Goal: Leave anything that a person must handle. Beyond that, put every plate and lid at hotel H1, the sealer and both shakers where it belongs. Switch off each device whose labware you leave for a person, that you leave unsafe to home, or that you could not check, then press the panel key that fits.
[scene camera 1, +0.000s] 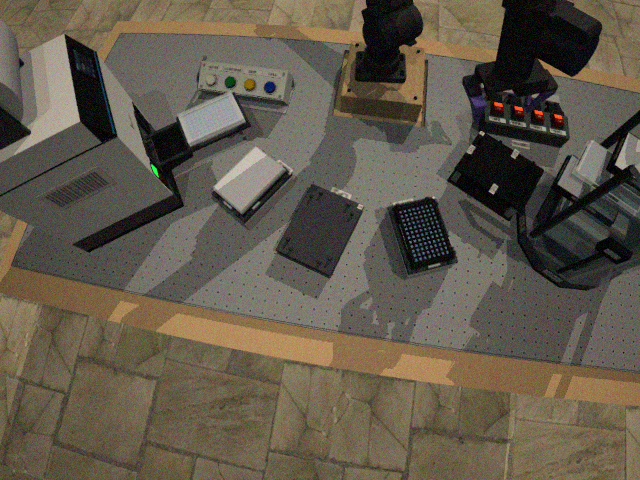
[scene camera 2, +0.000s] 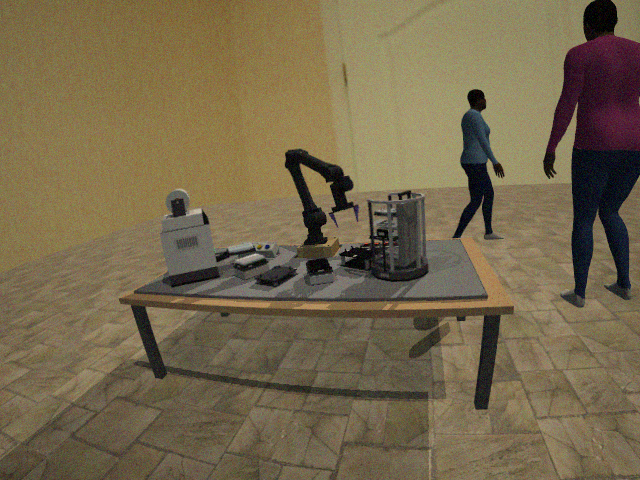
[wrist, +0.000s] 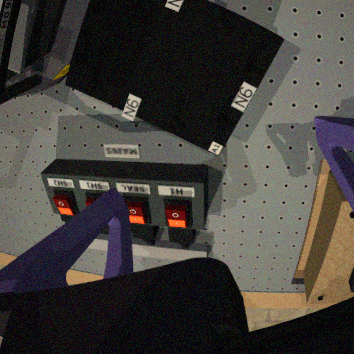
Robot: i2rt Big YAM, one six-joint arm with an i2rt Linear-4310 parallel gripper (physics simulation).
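Seen in the pictures: gripper, fingertip midpoint: (scene camera 1: 500,115) (scene camera 2: 348,225) (wrist: 216,163); arm's base, origin of the base link: (scene camera 1: 380,69) (scene camera 2: 316,242).
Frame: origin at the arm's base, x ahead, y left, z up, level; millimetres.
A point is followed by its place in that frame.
My gripper (scene camera 1: 509,104) {x 228, y 209, z 135 mm} (scene camera 2: 346,223) {x 228, y 209, z 135 mm} (wrist: 216,163) {x 228, y 209, z 135 mm} is open and empty. Its left finger in the wrist view overlaps the MAINS switch box (scene camera 1: 524,125) {x 129, y 343, z -9 mm} (wrist: 190,172) {x 130, y 263, z -29 mm}, partly hiding the SH1 switch. Its switches show orange. A black plate labelled N6 (scene camera 1: 496,178) {x 288, y 247, z 10 mm} (wrist: 170,65) {x 255, y 254, z 10 mm} lies beside the box, near the round hotel tower (scene camera 1: 537,263) {x 457, y 337, z -26 mm} (scene camera 2: 408,232) {x 488, y 471, z 148 mm}, which holds pale labware. The sealer (scene camera 1: 46,149) {x 416, y -510, z 262 mm} (scene camera 2: 187,250) {x 433, y -539, z 116 mm} shows a green light; a white plate (scene camera 1: 211,119) {x 212, y -356, z 59 mm} sits at its tray. A white-topped item (scene camera 1: 250,178) {x 335, y -258, z 33 mm}, a dark flat unit (scene camera 1: 320,229) {x 415, y -113, z -19 mm} and a black multiwell plate (scene camera 1: 422,232) {x 422, y 84, z 18 mm} stand mid-table. Which are shakers is unclear.
The key panel (scene camera 1: 240,91) {x 87, y -329, z 3 mm} (scene camera 2: 267,249) {x 95, y -252, z 14 mm} has white, green, yellow and blue keys. The arm's wooden base (scene camera 1: 379,105) {x 96, y 1, z -19 mm} (scene camera 2: 315,252) {x 97, y 11, z -28 mm} (wrist: 332,250) {x 31, y 97, z 2 mm} stands between the panel and the switch box. Two people (scene camera 2: 478,136) (scene camera 2: 602,103) are on the floor behind and right of the table.
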